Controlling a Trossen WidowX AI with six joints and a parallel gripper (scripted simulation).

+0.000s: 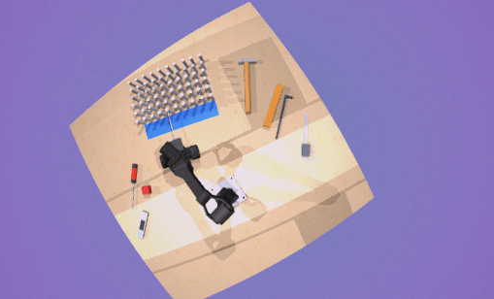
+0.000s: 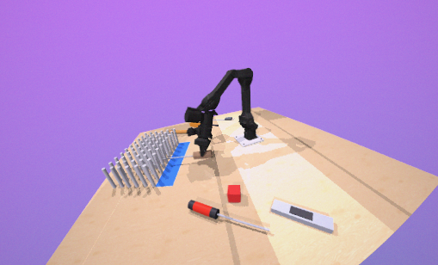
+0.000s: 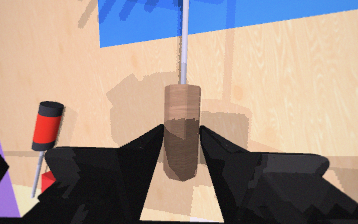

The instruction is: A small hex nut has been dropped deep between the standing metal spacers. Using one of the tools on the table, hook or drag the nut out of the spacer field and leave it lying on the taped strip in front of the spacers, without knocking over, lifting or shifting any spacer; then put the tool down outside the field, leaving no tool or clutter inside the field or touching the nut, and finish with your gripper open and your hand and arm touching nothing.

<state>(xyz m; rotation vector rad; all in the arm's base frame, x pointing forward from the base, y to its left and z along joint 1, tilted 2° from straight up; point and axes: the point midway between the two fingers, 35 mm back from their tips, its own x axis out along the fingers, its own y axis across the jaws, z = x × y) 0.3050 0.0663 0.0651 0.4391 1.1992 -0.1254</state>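
Now: gripper tip 13 cm short of the blue taped strip, 9 cm to the left of it and 3 cm above it. The rest, counted from my gripper tip: red cube: 4 cm behind, 27 cm to the left, 2 cm below; then flat grey bar: 17 cm behind, 42 cm to the left, 2 cm below; then thin metal rod tool: 10 cm ahead, 4 cm to the right.
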